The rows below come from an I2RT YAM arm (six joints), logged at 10 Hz.
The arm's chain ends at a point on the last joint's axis. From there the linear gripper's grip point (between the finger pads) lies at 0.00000 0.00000 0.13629 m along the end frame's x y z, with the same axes.
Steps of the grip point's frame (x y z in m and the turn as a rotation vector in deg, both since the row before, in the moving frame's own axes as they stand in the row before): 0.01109, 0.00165, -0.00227, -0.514, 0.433, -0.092; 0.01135, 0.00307, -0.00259, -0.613, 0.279, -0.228; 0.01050, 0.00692, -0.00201, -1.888, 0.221, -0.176; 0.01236, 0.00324, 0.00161, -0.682, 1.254, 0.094; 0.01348, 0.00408, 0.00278, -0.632, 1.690, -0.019; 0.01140, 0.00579, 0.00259, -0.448, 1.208, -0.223; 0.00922, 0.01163, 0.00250, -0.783, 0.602, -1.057
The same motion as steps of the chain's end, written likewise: 0.01006, 0.00043, -0.00226, -0.514, 0.433, -0.092; 0.01068, 0.00161, -0.00258, -0.613, 0.279, -0.228; 0.00997, 0.00243, -0.00193, -1.888, 0.221, -0.176; 0.00938, 0.00162, 0.00165, -0.682, 1.254, 0.094; 0.00946, 0.00258, 0.00285, -0.632, 1.690, -0.019; 0.00852, 0.00473, 0.00262, -0.448, 1.208, -0.223; 0.00777, 0.00978, 0.00252, -0.783, 0.602, -1.057
